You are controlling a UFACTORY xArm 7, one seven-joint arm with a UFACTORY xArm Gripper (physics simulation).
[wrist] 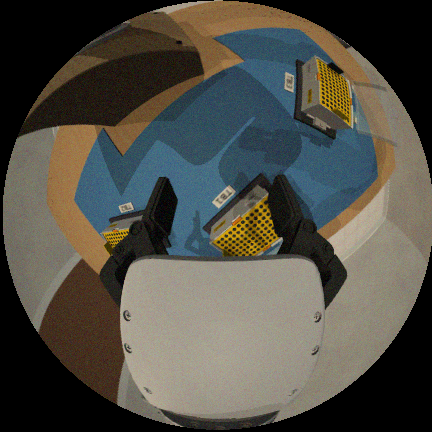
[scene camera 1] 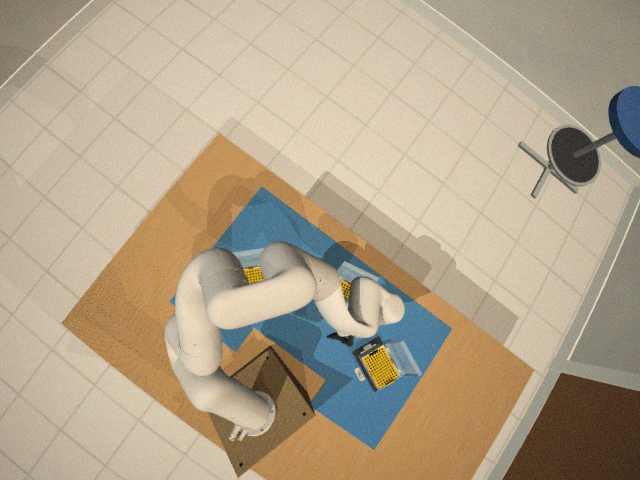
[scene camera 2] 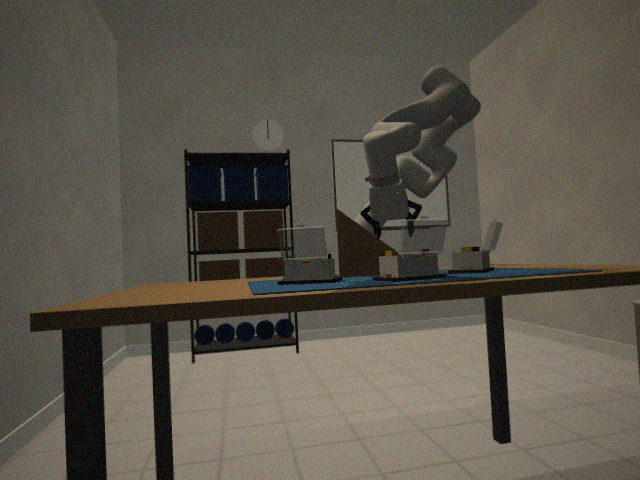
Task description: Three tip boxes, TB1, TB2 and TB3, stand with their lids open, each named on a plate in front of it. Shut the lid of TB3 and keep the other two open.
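Frame: origin at the arm's base, x back, y right, z up, level; centimetres.
Seen in the pictures: gripper, fingertip midpoint: [wrist: 221,185] [scene camera 1: 325,321] [scene camera 2: 395,235]; arm's base, origin of the base link: [scene camera 1: 255,413] [scene camera 2: 363,230].
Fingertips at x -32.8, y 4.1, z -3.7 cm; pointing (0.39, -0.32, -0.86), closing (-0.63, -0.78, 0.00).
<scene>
Pixels of each thing's top centre, then the offset from my fingertips to it. Level surfaces: height alone.
- TB3, middle of its top: [wrist: 342,86] [scene camera 1: 252,280] dx +1.0, dy -25.7, dz -4.3 cm
- TB1, middle of its top: [wrist: 255,241] [scene camera 1: 345,295] dx -10.6, dy +2.2, dz -4.3 cm
- TB2, middle of its top: [wrist: 120,250] [scene camera 1: 382,368] dx +3.3, dy +24.5, dz -4.3 cm
- blue mat, its level: dz -11.8 cm
- wooden table, its level: dz -12.1 cm
TB3 [scene camera 1: 253,275] [scene camera 2: 469,260] [wrist: 327,95] stands far left in scene camera 1 and upper right in the wrist view. Its clear lid [scene camera 1: 250,255] [scene camera 2: 492,236] stands open. TB1 [scene camera 1: 345,290] [scene camera 2: 413,266] [wrist: 247,227] is in the middle, its lid [scene camera 1: 360,270] open; the arm partly hides it from above. TB2 [scene camera 1: 381,366] [scene camera 2: 309,269] [wrist: 120,236] has its lid [scene camera 1: 405,358] [scene camera 2: 305,241] open. My gripper [scene camera 2: 394,233] [wrist: 221,185] is open and empty, low beside TB1, well away from TB3. In the wrist view its right finger covers part of TB1, its left finger part of TB2.
The three boxes stand on a blue mat [scene camera 1: 374,423] on the wooden table [scene camera 1: 496,382]. The arm's base stands on a brown block [scene camera 1: 289,413]; the arm reaches over the mat between the base and TB1. Name plates [scene camera 1: 359,374] [wrist: 289,82] lie in front of the boxes.
</scene>
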